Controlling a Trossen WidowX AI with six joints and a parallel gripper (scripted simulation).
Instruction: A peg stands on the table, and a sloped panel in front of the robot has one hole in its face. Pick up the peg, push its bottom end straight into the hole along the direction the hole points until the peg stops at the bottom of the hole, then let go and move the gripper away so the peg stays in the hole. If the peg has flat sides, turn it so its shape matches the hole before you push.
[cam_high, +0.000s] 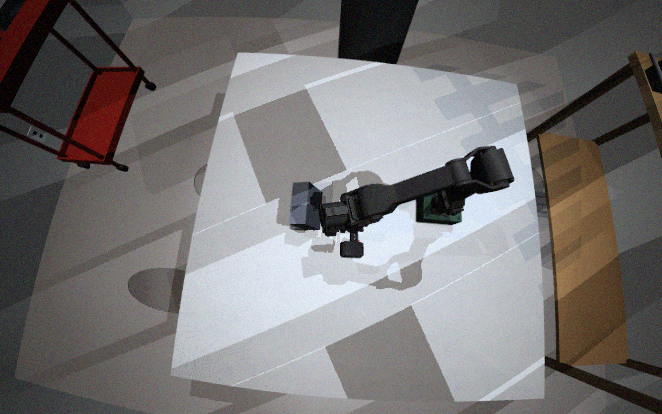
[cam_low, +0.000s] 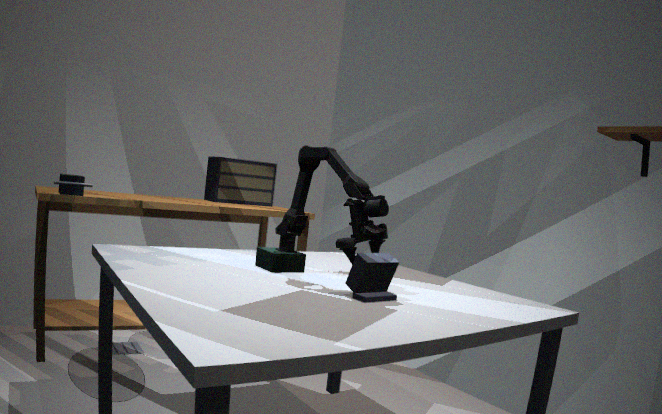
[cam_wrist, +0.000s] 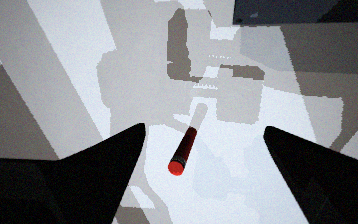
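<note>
Right now the round red peg is 4 cm behind my gripper tip, 1 cm to the left of it and 2 cm below it. The rest, counted from my gripper tip: panel: 14 cm ahead, 5 cm to the right.
</note>
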